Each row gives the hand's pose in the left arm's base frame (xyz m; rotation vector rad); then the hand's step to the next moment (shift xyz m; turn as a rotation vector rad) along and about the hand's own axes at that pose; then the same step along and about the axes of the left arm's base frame.
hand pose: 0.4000 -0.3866 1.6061 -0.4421 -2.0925 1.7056
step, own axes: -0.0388 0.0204 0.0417 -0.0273 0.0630 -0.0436
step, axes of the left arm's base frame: 0.0129 -0.0501 -0.0314 0.0447 0.0368 -0.0571
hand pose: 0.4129 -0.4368 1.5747 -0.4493 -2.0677 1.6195
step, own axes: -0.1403 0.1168 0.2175 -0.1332 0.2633 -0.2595
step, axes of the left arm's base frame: -0.0062 -0.2216 -0.1774 0.2454 0.2064 -0.2271
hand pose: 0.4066 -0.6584 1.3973 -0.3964 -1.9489 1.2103
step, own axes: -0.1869 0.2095 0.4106 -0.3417 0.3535 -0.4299
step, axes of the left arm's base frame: -0.2206 -0.2624 -0.3604 0.4952 0.2262 -0.3608
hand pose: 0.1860 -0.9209 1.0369 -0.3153 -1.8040 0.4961
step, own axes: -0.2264 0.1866 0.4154 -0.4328 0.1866 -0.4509
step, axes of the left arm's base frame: -0.3408 -0.0114 -0.3773 0.5477 0.0425 -0.3516
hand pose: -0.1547 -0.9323 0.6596 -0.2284 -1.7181 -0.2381
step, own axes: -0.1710 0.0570 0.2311 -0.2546 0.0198 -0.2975
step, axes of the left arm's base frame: -0.1753 0.1178 -0.2032 0.3271 -0.0704 -0.2044
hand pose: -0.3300 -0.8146 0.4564 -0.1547 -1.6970 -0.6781
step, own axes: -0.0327 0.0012 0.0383 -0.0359 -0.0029 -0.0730
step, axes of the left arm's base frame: -0.0240 0.0291 -0.0334 0.0700 -0.0305 -0.0281
